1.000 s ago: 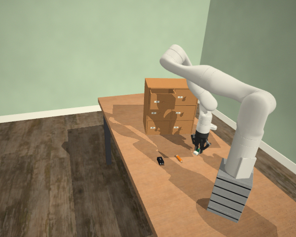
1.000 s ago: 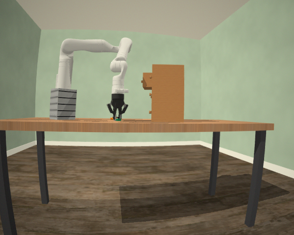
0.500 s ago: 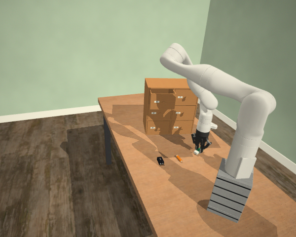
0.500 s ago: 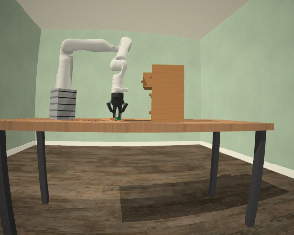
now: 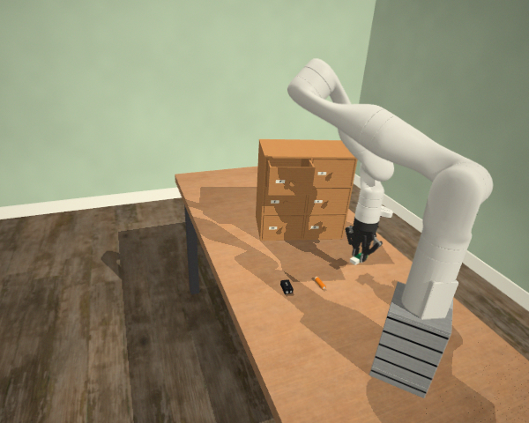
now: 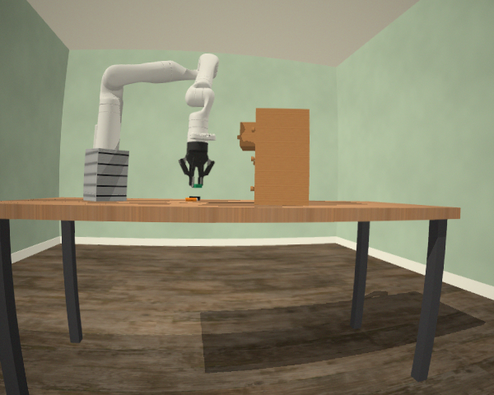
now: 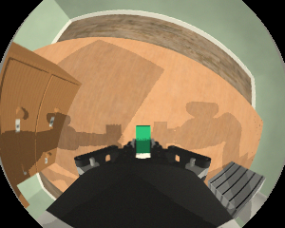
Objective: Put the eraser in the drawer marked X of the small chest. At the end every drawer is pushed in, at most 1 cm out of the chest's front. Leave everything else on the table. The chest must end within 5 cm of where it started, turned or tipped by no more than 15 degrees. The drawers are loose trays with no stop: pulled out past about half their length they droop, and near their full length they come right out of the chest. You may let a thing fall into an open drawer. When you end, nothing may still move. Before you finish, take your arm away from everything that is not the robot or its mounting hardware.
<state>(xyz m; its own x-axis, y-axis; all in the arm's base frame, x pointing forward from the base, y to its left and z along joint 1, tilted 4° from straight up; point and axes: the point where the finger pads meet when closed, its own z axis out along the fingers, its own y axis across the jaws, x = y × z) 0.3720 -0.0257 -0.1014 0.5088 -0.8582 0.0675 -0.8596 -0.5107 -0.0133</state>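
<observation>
Now: the orange pencil stub 140 mm to the left of my hand, 70 mm below it and 50 mm behind it. Also, from my hand: black block 250 mm to the left, 70 mm behind, 60 mm below; then white eraser 10 mm to the left, 10 mm below.
</observation>
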